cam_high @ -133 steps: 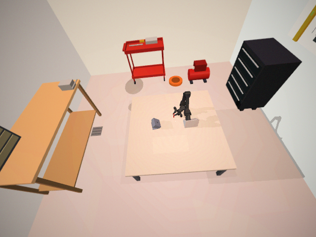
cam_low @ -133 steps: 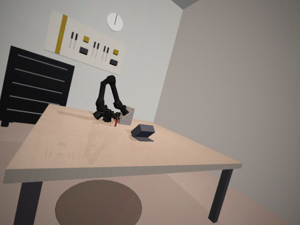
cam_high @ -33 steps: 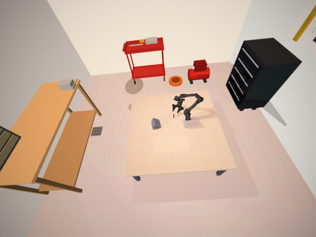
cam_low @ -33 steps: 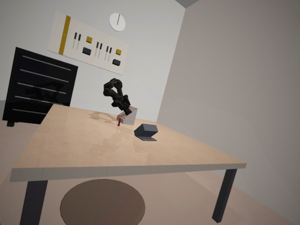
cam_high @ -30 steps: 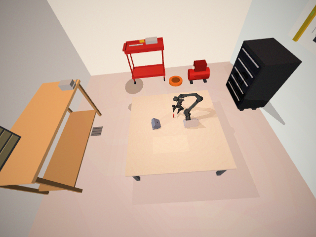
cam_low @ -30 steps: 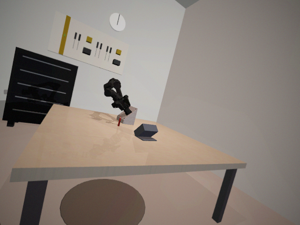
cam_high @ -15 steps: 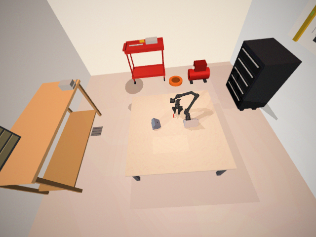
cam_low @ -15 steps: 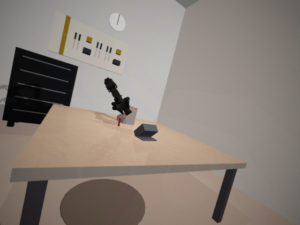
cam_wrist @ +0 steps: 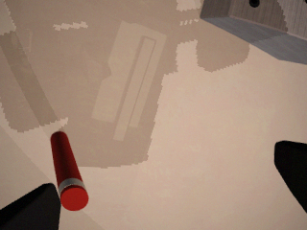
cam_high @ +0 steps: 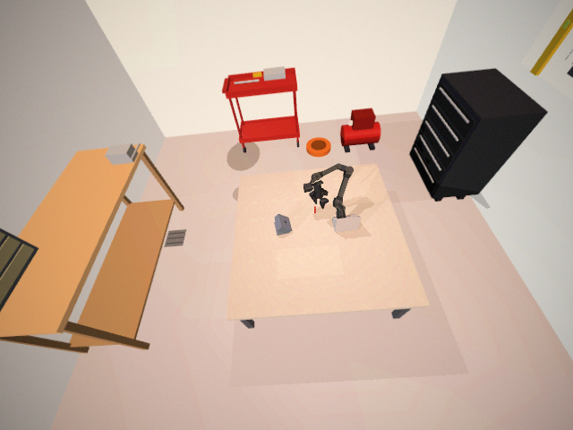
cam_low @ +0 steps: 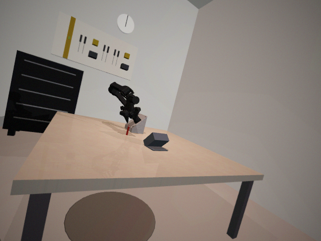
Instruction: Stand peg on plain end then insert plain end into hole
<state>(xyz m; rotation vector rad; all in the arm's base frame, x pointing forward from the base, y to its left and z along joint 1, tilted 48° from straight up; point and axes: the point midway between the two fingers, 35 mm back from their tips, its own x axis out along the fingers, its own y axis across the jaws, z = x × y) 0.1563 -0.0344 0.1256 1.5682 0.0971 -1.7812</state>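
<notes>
My gripper tip is 5 cm above the red peg, 4 cm short of it and 2 cm to the left of it. From my gripper tip the other things lie so: sloped panel 29 cm ahead, 12 cm to the left, 6 cm below.
</notes>
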